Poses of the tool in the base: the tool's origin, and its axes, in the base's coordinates. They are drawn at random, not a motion.
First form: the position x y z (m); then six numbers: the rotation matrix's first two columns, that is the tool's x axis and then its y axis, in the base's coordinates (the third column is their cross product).
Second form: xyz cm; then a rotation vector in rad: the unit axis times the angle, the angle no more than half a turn. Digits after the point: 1 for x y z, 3 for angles.
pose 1, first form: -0.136, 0.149, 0.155, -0.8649, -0.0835, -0.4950, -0.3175, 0.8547, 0.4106
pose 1, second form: -13.6, 14.9, 15.5, -0.294, 2.559, 0.678
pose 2, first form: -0.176, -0.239, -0.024, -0.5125, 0.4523, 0.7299, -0.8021, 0.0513, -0.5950
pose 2, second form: -17.6, -23.9, -2.4, 0.387, -1.359, 1.644
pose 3, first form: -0.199, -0.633, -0.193, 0.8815, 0.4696, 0.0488, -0.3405, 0.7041, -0.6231
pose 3, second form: -19.9, -63.3, -19.3, -0.648, -0.211, 0.454
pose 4, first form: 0.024, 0.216, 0.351, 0.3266, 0.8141, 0.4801, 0.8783, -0.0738, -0.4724
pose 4, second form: 2.4, 21.6, 35.1, -1.887, -1.493, -0.115
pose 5, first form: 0.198, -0.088, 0.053, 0.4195, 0.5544, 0.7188, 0.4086, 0.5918, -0.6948
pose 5, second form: 19.8, -8.8, 5.3, -0.995, -1.189, 0.113
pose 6, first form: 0.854, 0.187, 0.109, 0.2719, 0.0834, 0.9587, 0.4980, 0.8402, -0.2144
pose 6, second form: 85.4, 18.7, 10.9, -0.539, -1.280, -0.298
